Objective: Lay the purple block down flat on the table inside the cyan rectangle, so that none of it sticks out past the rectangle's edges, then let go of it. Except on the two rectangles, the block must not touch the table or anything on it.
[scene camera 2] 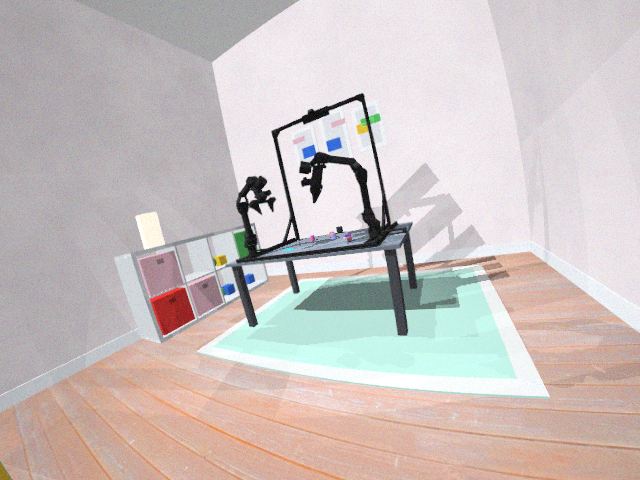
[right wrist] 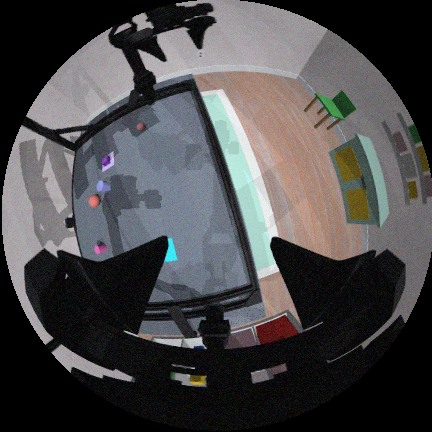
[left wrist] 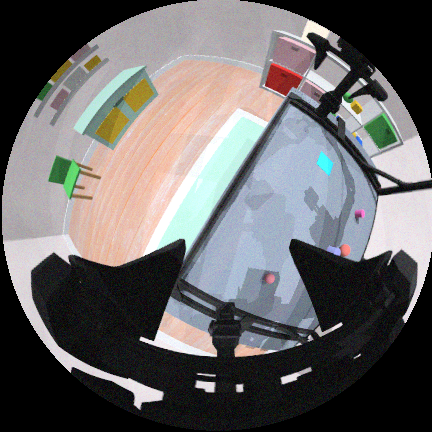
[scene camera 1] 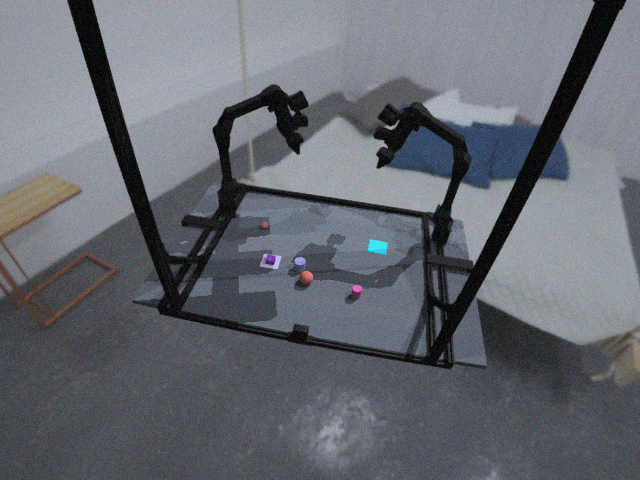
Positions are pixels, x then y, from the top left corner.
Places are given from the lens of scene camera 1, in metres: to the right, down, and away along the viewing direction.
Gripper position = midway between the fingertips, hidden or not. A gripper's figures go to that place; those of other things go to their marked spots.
my left gripper point(scene camera 1: 295, 148): -0.10, -0.38, 1.49
my right gripper point(scene camera 1: 381, 163): 0.25, -0.31, 1.43
